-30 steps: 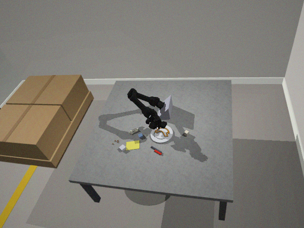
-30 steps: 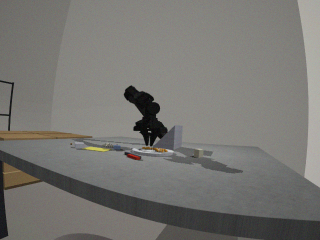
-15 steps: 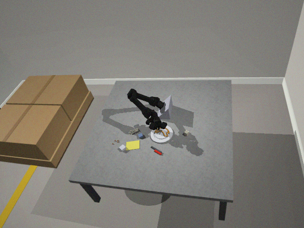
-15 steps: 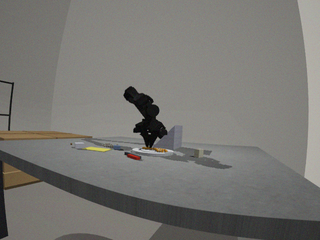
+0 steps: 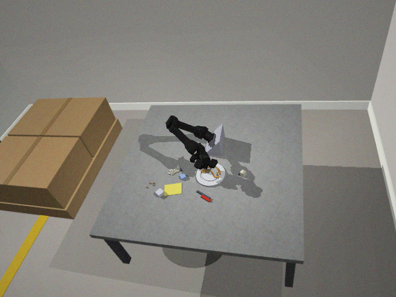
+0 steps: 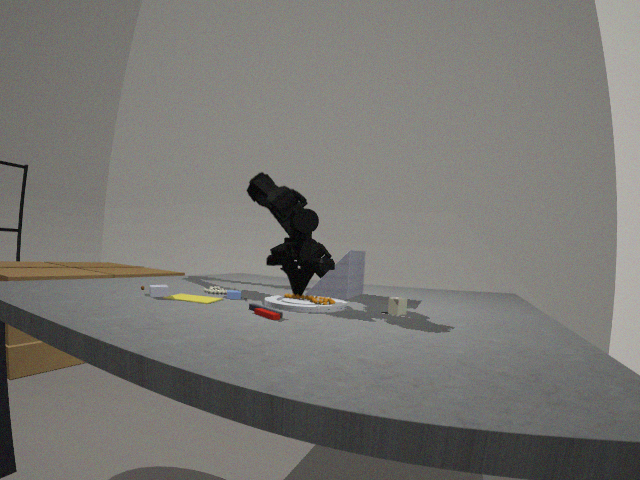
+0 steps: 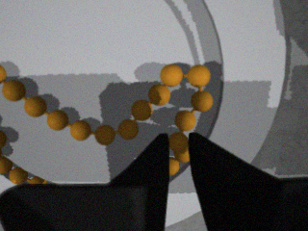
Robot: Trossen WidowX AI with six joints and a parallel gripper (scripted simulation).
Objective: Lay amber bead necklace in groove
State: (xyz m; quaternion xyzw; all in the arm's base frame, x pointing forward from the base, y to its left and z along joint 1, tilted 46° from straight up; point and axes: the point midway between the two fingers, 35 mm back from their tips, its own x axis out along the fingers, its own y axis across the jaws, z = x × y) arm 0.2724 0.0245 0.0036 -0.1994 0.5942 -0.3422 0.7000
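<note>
The round bead board is 4 cm to the left of my gripper tip, 4 cm ahead of it and 1 cm below it. Round my gripper tip: blue cube (14 cm to the right, 8 cm ahead, 1 cm below); then cream cube (26 cm to the left, 2 cm ahead); then red-handled tool (22 cm ahead, 4 cm to the left, 1 cm below).
</note>
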